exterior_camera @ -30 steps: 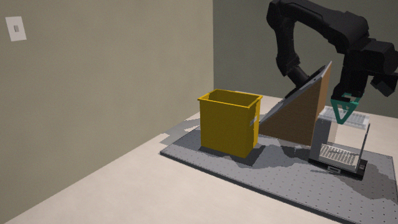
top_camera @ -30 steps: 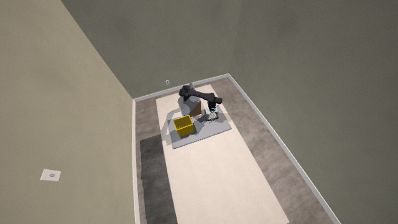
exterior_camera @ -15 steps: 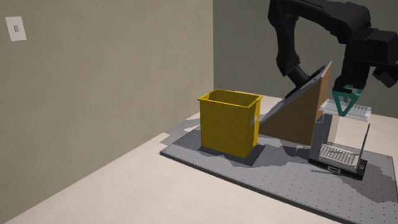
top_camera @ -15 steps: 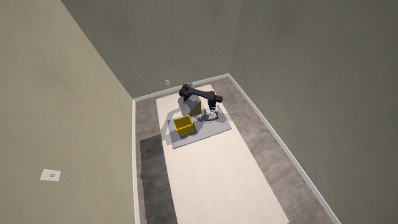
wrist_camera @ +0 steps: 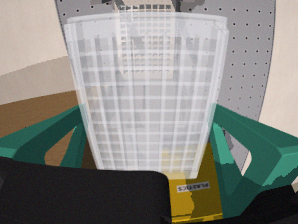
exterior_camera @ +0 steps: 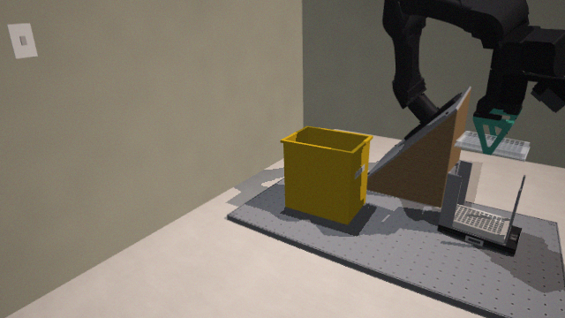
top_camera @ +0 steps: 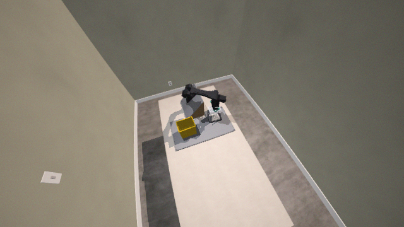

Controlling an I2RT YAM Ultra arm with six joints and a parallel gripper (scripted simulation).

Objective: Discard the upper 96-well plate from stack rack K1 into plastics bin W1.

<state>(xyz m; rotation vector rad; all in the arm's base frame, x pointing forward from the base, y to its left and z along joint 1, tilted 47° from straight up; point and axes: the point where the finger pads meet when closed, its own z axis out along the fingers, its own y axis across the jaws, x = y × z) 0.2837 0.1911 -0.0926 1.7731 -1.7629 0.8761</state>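
The yellow plastics bin W1 is 330 mm to the right of my hand, 120 mm below it and 90 mm ahead of it. The rest, counted from my hand: thin post (130 mm below, 70 mm to the left, 40 mm ahead); tall grey post (130 mm below, 50 mm to the right, 40 mm ahead).
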